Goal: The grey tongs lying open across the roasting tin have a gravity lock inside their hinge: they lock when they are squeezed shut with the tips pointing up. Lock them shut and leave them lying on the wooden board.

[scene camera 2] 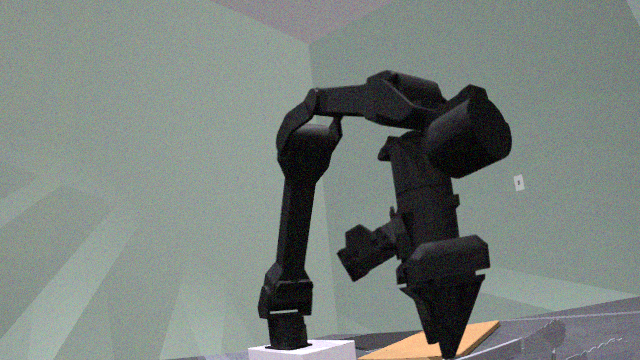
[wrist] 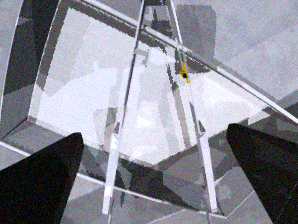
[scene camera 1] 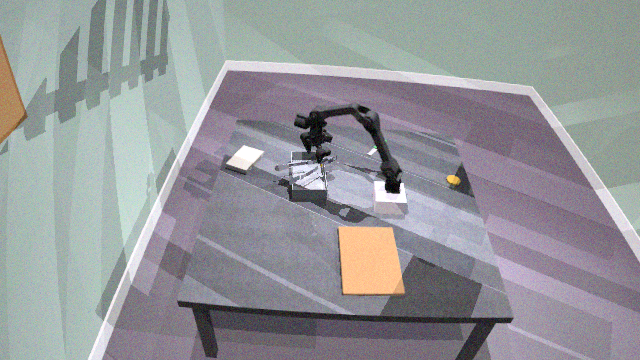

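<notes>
Roasting tin and wooden board present. My gripper is open and holds nothing.
</notes>
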